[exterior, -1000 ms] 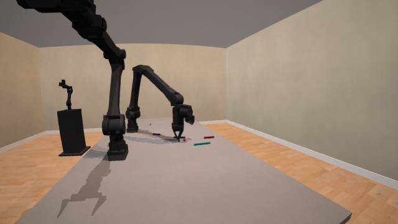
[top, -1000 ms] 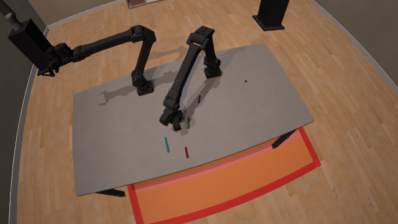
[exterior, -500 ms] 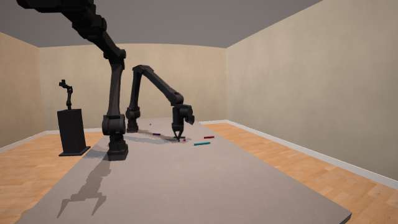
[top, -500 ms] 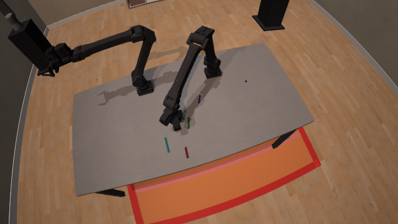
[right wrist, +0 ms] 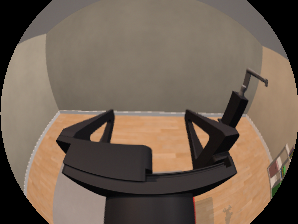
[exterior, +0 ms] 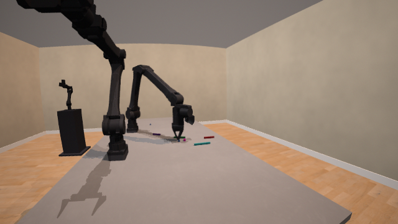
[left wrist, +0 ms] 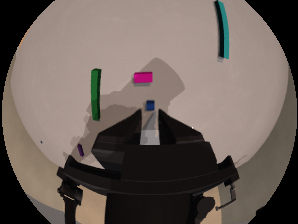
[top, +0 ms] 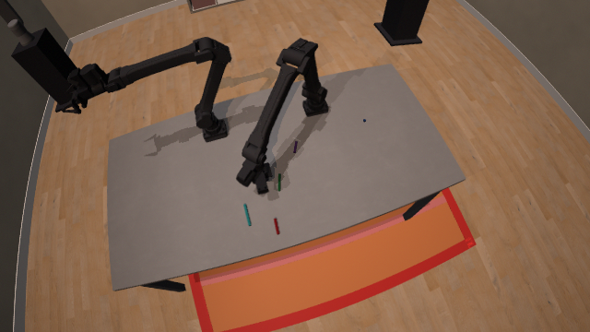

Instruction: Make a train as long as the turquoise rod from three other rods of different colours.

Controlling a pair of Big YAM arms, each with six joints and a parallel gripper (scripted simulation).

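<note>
The magenta rod lies 40 mm ahead of my left hand, 10 mm to the left of it and 20 mm below it. Round my left hand: turquoise rod: 130 mm ahead, 100 mm to the right, 20 mm below; then red rod: 210 mm ahead, 10 mm to the left, 20 mm below; then green rod: 20 mm ahead, 80 mm to the left, 20 mm below.
</note>
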